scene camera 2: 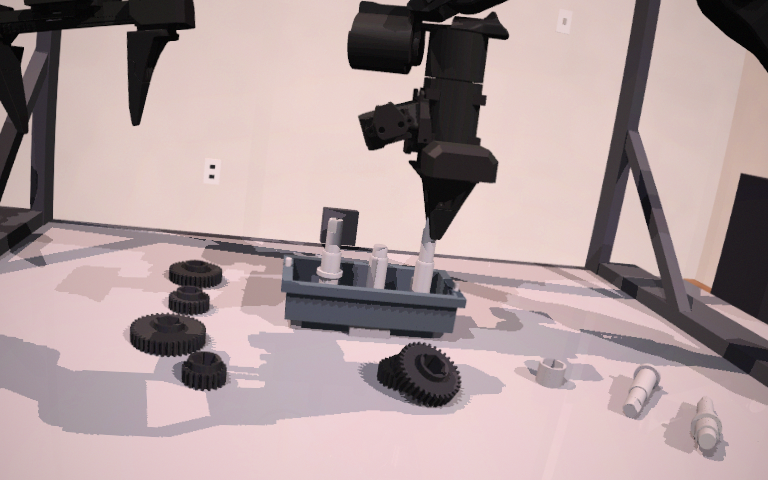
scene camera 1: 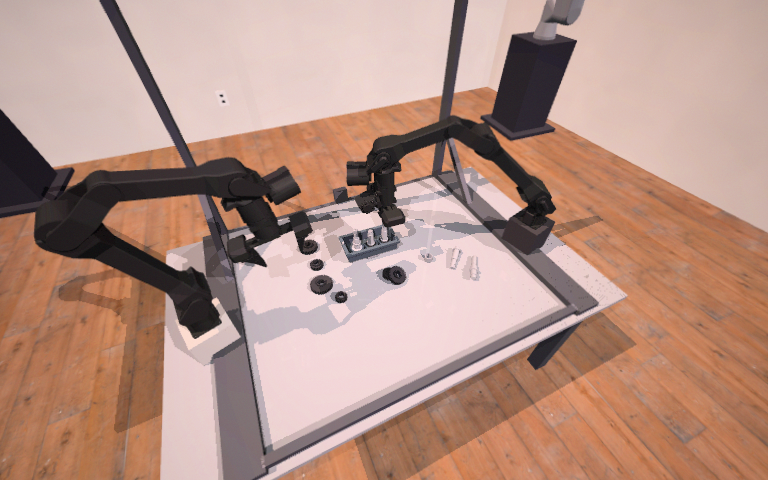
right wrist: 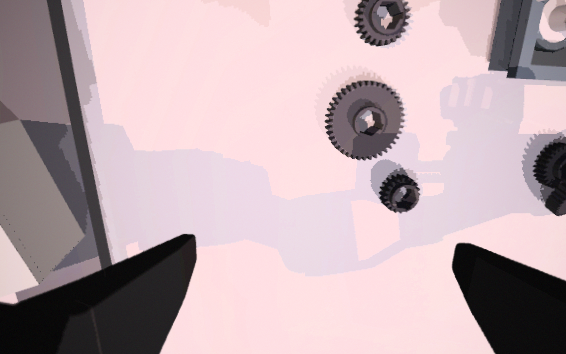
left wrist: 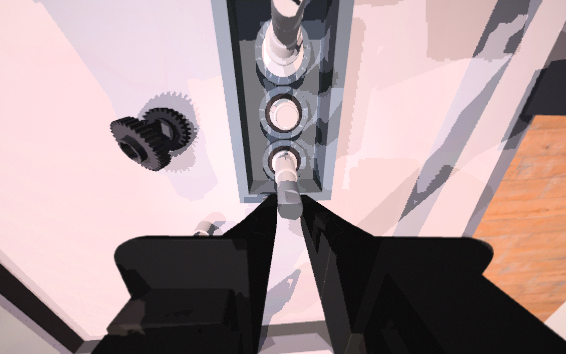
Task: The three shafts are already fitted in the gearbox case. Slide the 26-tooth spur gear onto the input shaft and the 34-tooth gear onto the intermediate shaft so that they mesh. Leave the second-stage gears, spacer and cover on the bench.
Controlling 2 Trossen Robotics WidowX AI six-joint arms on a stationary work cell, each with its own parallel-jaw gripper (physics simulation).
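Where they show: left gripper, fingertip midpoint: (scene camera 2: 433, 236) (left wrist: 288, 200); right gripper, fingertip midpoint: (scene camera 2: 79, 129) (scene camera 1: 284, 258) (right wrist: 323, 251); left arm's base, origin of the base link: (scene camera 1: 532, 220); right arm's base, origin of the base link: (scene camera 1: 203, 322).
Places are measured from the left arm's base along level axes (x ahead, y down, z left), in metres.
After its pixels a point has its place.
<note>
The blue-grey gearbox case (scene camera 1: 370, 253) @(x 0.443, y 0.083, z -0.261 m) (scene camera 2: 370, 311) @(x 0.435, y 0.080, z -0.258 m) (left wrist: 341, 100) @(x 0.414, y 0.058, z -0.342 m) holds three upright pale shafts: a collared one (scene camera 2: 330, 257) @(x 0.467, y 0.040, z -0.300 m), a short middle one (scene camera 2: 379, 268) @(x 0.419, y 0.046, z -0.286 m) and a slim one (scene camera 2: 423, 274) @(x 0.375, y 0.048, z -0.273 m) (left wrist: 287, 172) @(x 0.378, y 0.032, z -0.285 m). My left gripper (scene camera 2: 433, 233) @(x 0.367, y 0.010, z -0.280 m) (left wrist: 288, 200) @(x 0.367, y 0.010, z -0.280 m) is shut on the top of the slim shaft. A leaning gear pair (scene camera 1: 395, 275) @(x 0.440, y 0.078, z -0.140 m) (scene camera 2: 433, 373) @(x 0.421, y 0.092, z -0.150 m) (left wrist: 145, 137) @(x 0.435, y 0.071, z -0.168 m) lies in front of the case. To its left in scene camera 2 are a large gear (scene camera 2: 167, 337) @(x 0.626, y 0.095, z -0.243 m) (right wrist: 365, 142) @(x 0.628, y 0.095, z -0.248 m), a small gear (scene camera 2: 203, 373) @(x 0.605, y 0.095, z -0.177 m) (right wrist: 399, 192) @(x 0.607, y 0.089, z -0.198 m) and two more. My right gripper (scene camera 1: 283, 258) @(x 0.703, y -0.071, z -0.265 m) (scene camera 2: 79, 127) @(x 0.703, y -0.071, z -0.265 m) (right wrist: 323, 251) @(x 0.703, y -0.071, z -0.265 m) is open, above the bench. Tooth counts are unreadable.
A pale spacer ring (scene camera 1: 426, 257) @(x 0.310, y 0.089, z -0.142 m) (scene camera 2: 551, 373) @(x 0.308, y 0.094, z -0.133 m) and two loose pale stepped shafts (scene camera 2: 641, 390) @(x 0.244, y 0.091, z -0.081 m) (scene camera 2: 706, 427) @(x 0.247, y 0.086, z -0.005 m) lie right of the leaning gears in scene camera 2. A small dark block (scene camera 2: 340, 226) stands behind the case. Frame posts rise at both sides.
</note>
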